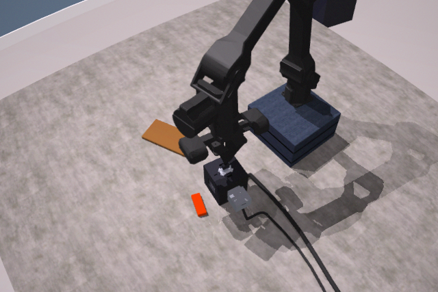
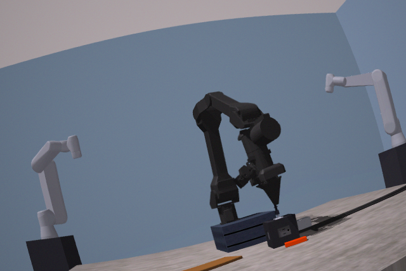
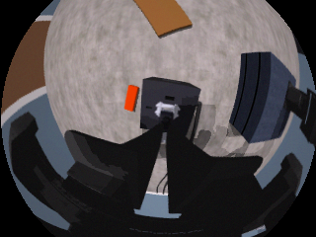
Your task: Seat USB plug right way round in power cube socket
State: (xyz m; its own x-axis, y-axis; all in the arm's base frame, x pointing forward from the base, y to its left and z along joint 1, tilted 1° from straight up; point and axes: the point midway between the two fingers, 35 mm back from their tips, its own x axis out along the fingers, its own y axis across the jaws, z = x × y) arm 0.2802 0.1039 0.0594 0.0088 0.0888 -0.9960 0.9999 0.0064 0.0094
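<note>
Now: gripper tip 20 mm above the USB plug. Also, from my gripper tip: orange block (80 mm ahead, 10 mm to the left, 110 mm below); then flat board (50 mm ahead, 210 mm to the right, 110 mm below).
</note>
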